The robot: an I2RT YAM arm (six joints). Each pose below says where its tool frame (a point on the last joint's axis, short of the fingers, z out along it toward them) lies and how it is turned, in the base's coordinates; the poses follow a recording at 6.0 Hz.
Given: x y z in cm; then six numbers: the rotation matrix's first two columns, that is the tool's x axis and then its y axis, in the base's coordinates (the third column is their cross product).
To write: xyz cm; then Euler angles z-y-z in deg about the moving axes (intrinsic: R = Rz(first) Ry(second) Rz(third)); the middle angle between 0 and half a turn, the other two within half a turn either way. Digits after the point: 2 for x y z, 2 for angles.
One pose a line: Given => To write
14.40 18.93 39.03 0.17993 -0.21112 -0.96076 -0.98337 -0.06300 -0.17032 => 14.40 18.93 39.03 91.44 102.65 -10.05
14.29 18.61 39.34 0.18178 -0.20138 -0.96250 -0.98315 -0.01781 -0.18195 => 14.29 18.61 39.34 88.86 101.61 -10.70
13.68 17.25 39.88 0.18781 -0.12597 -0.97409 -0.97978 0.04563 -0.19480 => 13.68 17.25 39.88 86.02 96.60 -11.31
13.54 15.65 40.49 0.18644 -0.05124 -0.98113 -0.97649 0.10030 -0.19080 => 13.54 15.65 40.49 83.79 91.80 -11.00
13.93 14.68 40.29 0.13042 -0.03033 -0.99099 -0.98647 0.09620 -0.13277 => 13.93 14.68 40.29 84.30 91.00 -7.63
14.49 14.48 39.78 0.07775 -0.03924 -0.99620 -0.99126 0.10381 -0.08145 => 14.49 14.48 39.78 83.88 91.77 -4.67
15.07 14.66 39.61 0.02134 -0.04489 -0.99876 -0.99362 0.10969 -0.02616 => 15.07 14.66 39.61 83.64 92.42 -1.50
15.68 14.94 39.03 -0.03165 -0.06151 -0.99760 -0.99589 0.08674 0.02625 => 15.68 14.94 39.03 85.12 93.67 1.51
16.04 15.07 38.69 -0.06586 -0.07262 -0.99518 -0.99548 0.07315 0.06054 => 16.04 15.07 38.69 86.07 94.42 3.48
